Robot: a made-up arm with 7 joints. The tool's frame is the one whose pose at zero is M.
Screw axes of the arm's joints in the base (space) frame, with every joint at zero. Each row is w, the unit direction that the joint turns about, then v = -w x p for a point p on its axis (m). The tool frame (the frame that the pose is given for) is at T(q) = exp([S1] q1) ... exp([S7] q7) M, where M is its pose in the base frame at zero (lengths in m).
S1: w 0 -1 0 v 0.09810 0.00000 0.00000
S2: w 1 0 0 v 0.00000 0.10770 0.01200
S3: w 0 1 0 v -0.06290 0.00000 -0.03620
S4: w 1 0 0 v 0.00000 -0.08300 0.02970
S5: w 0 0 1 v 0.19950 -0.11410 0.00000
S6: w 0 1 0 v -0.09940 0.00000 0.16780
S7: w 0 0 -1 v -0.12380 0.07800 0.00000
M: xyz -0.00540 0.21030 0.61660 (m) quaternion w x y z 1 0 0 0
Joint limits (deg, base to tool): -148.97..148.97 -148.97..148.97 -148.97..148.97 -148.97..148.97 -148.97..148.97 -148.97..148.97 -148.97..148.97
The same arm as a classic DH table. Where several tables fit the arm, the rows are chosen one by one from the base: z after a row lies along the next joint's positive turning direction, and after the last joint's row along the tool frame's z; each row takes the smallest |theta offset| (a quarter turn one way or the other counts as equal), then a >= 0, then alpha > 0; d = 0 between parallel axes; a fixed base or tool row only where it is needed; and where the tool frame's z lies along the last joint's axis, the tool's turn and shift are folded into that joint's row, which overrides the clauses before.
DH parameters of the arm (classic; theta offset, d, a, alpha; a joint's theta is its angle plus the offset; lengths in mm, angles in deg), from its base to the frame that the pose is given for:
base (fixed): 0.00 98.1 0.0 90.00
joint 1: 90.00 12.0 9.6 90.00
joint 2: 0.00 -36.2 -44.8 90.00
joint 3: 0.00 -17.7 -145.9 -90.00
joint 4: -90.00 150.3 229.2 -90.00
joint 5: -90.00 182.4 53.7 -90.00
joint 6: 0.00 -75.7 -89.8 -90.00
joint 7: 46.05 0.0 -120.2 180.00
tool (fixed): 46.05 517.2 0.0 0.00
Joint limits (deg, base to tool): -148.97..148.97 -148.97..148.97 -148.97..148.97 -148.97..148.97 -148.97..148.97 -148.97..148.97 -148.97..148.97

